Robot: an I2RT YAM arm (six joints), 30 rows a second.
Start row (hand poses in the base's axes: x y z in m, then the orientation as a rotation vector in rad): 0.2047, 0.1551, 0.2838, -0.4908, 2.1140, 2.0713
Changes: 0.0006, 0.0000, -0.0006, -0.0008, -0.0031, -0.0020; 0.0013, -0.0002, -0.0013, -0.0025, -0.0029, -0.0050; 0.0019, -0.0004, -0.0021, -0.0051, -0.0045, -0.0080; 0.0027, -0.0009, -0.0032, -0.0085, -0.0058, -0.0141; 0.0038, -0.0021, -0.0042, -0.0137, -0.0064, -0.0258; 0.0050, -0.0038, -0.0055, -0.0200, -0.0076, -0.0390; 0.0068, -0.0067, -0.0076, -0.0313, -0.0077, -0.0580; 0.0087, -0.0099, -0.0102, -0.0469, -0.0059, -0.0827; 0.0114, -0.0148, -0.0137, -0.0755, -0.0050, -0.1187; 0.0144, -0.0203, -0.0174, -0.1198, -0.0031, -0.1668; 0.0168, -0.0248, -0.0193, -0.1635, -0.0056, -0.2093; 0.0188, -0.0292, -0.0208, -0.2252, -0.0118, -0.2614; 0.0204, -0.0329, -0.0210, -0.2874, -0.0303, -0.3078
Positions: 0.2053, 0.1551, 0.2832, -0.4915, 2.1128, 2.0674; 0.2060, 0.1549, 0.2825, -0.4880, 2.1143, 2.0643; 0.2066, 0.1547, 0.2817, -0.4864, 2.1158, 2.0591; 0.2074, 0.1542, 0.2806, -0.4810, 2.1177, 2.0517; 0.2085, 0.1530, 0.2796, -0.4688, 2.1209, 2.0401; 0.2097, 0.1513, 0.2783, -0.4555, 2.1246, 2.0262; 0.2115, 0.1484, 0.2762, -0.4353, 2.1331, 2.0050; 0.2134, 0.1452, 0.2736, -0.4075, 2.1458, 1.9778; 0.2161, 0.1403, 0.2701, -0.3695, 2.1687, 1.9310; 0.2191, 0.1348, 0.2664, -0.3190, 2.2041, 1.8622; 0.2215, 0.1303, 0.2645, -0.2791, 2.2355, 1.7935; 0.2235, 0.1259, 0.2630, -0.2343, 2.2771, 1.6984; 0.2251, 0.1222, 0.2628, -0.2073, 2.3103, 1.5982
